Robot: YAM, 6 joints.
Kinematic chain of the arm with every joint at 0, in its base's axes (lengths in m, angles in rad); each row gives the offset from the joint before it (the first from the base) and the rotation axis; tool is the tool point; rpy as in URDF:
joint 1: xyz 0 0 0.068 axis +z
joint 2: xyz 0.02 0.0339 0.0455 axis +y
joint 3: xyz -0.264 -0.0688 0 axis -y
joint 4: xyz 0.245 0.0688 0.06 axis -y
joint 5: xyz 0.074 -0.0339 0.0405 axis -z
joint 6: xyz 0.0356 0 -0.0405 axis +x
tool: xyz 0 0 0 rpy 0 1.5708 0
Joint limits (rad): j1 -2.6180..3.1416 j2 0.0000..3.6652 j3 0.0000..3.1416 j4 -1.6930..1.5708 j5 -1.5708..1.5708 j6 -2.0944..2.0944
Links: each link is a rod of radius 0.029 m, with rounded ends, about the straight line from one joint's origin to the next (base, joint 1, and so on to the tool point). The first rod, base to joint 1, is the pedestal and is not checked.
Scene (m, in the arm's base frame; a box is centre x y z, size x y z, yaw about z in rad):
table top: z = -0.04
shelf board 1: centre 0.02 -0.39 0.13 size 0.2 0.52 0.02 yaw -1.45
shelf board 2: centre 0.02 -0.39 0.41 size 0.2 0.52 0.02 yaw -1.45
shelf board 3: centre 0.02 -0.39 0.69 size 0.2 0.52 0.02 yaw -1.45
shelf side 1: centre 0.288 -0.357 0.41 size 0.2 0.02 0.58 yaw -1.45
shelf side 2: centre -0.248 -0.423 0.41 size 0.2 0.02 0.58 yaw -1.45
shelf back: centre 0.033 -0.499 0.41 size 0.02 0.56 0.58 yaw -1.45
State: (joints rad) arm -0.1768 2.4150 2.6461 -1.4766 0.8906 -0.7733
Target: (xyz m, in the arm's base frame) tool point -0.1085 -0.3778 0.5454
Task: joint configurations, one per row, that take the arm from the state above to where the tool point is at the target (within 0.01 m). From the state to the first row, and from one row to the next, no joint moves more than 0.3 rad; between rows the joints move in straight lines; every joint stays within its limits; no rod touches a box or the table.
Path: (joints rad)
1: -0.1995 2.1603 2.5792 -1.2378 0.8178 -0.5654
2: -0.2222 1.9056 2.5122 -0.9991 0.7450 -0.3575
3: -0.2448 1.6508 2.4453 -0.7603 0.6721 -0.1495
4: -0.5387 1.6641 2.4756 -0.8894 0.7060 -0.2535
5: -0.8325 1.6773 2.5059 -1.0185 0.7400 -0.3575
6: -1.1264 1.6905 2.5362 -1.1476 0.7739 -0.4614
7: -1.4202 1.7037 2.5665 -1.2767 0.8078 -0.5654
8: -1.7140 1.7169 2.5968 -1.4058 0.8417 -0.6693
9: -2.0079 1.7301 2.6271 -1.5349 0.8756 -0.7733
10: -1.9323 1.8792 2.7482 -1.3089 0.8736 -0.7733
11: -1.8568 2.0282 2.8693 -1.0828 0.8716 -0.7733
12: -1.7812 2.1772 2.9903 -0.8568 0.8696 -0.7733

